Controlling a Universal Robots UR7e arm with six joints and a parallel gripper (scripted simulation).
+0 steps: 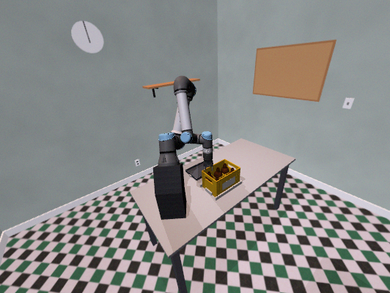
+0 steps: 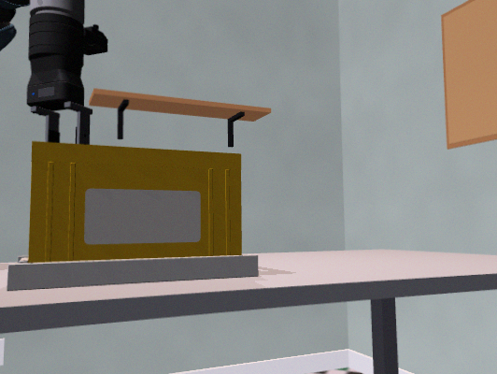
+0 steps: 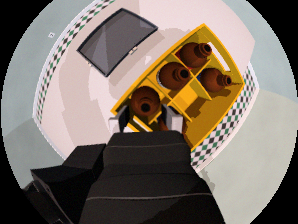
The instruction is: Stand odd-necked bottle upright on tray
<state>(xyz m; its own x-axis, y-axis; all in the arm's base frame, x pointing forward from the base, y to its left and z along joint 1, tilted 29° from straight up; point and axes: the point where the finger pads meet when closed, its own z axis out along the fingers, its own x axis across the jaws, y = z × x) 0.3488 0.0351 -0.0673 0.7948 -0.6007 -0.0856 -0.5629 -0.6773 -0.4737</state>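
The crate is 100 mm ahead of my hand, 30 mm to the right of it and 120 mm below it. The rest, counted from my hand: dark tray: 50 mm ahead, 250 mm to the left, 190 mm below; brown bottle: 180 mm ahead, 30 mm to the left, 120 mm below.
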